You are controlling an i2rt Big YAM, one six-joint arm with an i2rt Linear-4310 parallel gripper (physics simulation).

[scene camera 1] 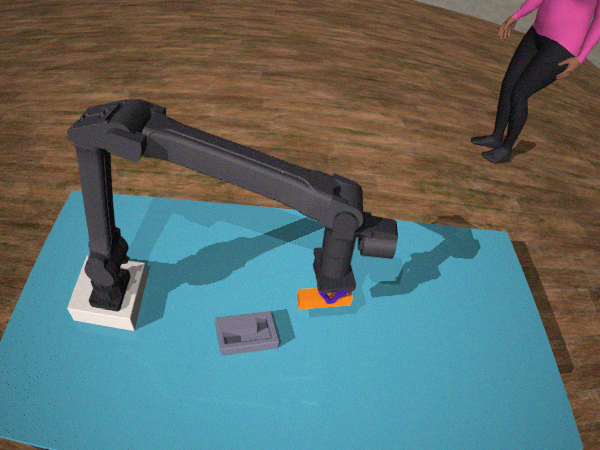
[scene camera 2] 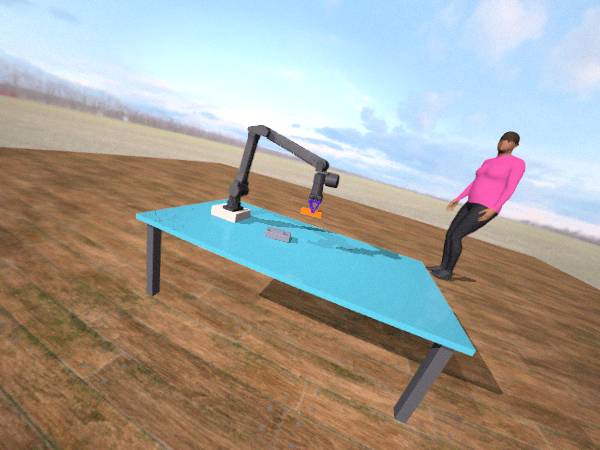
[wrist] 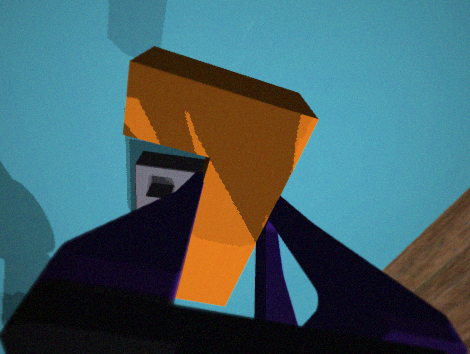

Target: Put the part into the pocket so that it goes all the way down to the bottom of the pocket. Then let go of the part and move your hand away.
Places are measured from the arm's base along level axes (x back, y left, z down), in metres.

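Pixels of known places: gripper, between the fingertips: [scene camera 1: 328, 297] [scene camera 2: 312, 212] [wrist: 232, 192]; arm's base, origin of its link: [scene camera 1: 110, 289] [scene camera 2: 233, 208].
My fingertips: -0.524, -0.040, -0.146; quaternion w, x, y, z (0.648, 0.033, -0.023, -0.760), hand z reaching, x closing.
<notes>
Ahead of a thing's pixels: the offset from my fingertips to its top centre, as dx, dy, dz. Level surfaces: height alone.
My gripper [scene camera 1: 331, 300] [scene camera 2: 314, 211] [wrist: 232, 192] with its purple fingers is shut on the orange L-shaped part @[+0.011, +0.014, -0.017] [scene camera 1: 308, 299] [scene camera 2: 306, 211] [wrist: 215, 100]. It holds the part in the air above the table, apart from the grey block. The grey block @[+0.165, -0.002, +0.167] [scene camera 1: 250, 346] [scene camera 2: 278, 235] [wrist: 150, 172] with the pocket lies on the table, to the left of the part and nearer the front in the scene camera 1 view. The pocket's opening shows in that view, with no part in it. In the wrist view the left finger and the part hide much of the block.
The arm stands on a white base [scene camera 1: 80, 301] [scene camera 2: 225, 213] at the left end of the blue table @[dz +0.203] [scene camera 1: 400, 375] [scene camera 2: 350, 285]. A person [scene camera 1: 520, 85] [scene camera 2: 497, 185] in a pink top stands on the wooden floor beyond the table.
</notes>
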